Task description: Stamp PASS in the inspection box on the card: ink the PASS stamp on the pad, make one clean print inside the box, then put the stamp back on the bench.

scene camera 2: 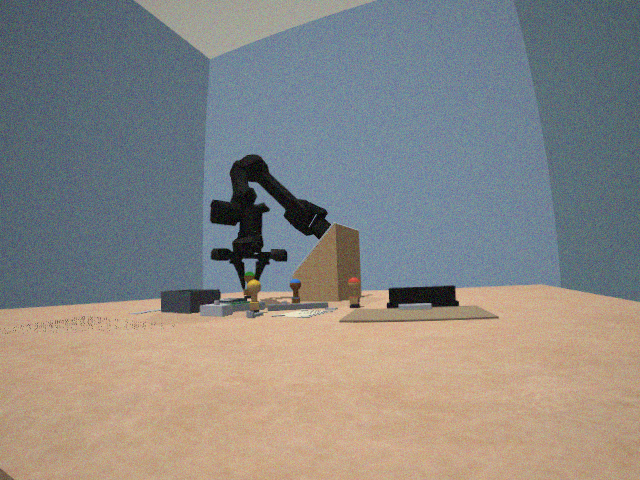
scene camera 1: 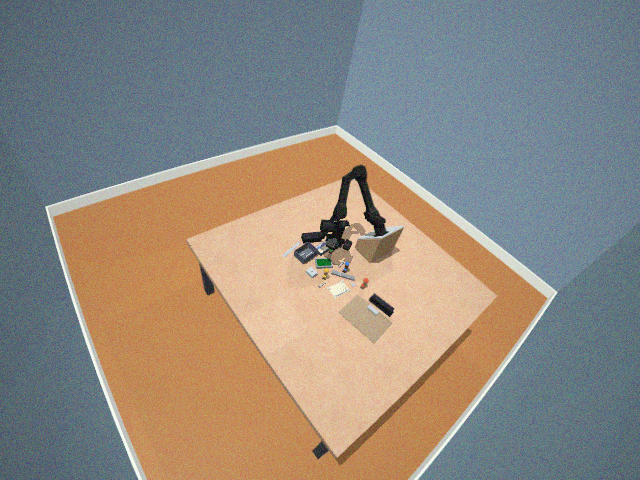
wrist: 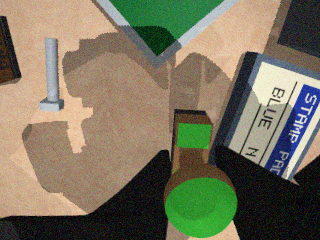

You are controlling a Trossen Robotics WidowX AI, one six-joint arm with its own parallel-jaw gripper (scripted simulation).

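Brown mat: visible in scene camera 2 and scene camera 1. In the wrist view the mat is out of frame. The mat [scene camera 2: 413, 312] and the mat [scene camera 1: 365, 316] are one and the same spot.
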